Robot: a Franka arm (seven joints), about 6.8 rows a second.
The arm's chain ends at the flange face. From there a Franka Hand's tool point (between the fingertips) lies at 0.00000 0.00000 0.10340 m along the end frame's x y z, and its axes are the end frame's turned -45 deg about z.
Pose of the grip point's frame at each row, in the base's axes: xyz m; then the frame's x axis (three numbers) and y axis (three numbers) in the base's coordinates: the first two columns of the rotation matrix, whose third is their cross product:
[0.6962 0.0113 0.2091 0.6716 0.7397 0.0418 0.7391 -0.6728 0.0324]
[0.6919 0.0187 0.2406 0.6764 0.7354 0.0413 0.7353 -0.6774 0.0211]
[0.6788 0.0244 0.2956 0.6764 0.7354 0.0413 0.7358 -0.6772 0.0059]
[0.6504 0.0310 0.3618 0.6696 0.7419 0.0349 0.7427 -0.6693 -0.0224]
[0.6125 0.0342 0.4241 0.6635 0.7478 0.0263 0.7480 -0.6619 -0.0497]
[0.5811 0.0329 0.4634 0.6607 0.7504 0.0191 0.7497 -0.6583 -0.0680]
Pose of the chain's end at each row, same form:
[0.6908 0.0104 0.3124 0.9975 0.0473 0.0525 0.0477 -0.9988 -0.0066]
[0.6874 0.0170 0.3439 0.9982 0.0410 0.0441 0.0416 -0.9990 -0.0143]
[0.6755 0.0217 0.3989 0.9986 0.0412 0.0334 0.0420 -0.9989 -0.0250]
[0.6497 0.0268 0.4651 0.9986 0.0513 0.0088 0.0517 -0.9979 -0.0405]
[0.6145 0.0288 0.5273 0.9981 0.0607 -0.0165 0.0598 -0.9968 -0.0537]
[0.5851 0.0268 0.5665 0.9973 0.0651 -0.0346 0.0629 -0.9961 -0.0616]

